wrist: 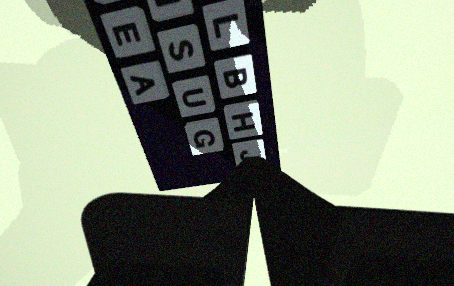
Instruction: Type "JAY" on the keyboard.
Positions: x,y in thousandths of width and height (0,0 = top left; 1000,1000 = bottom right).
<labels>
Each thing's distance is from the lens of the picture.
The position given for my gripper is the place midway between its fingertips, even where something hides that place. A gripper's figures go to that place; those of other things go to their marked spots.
my gripper (558,579): 0.11 m
black keyboard (354,449): 0.11 m
</labels>
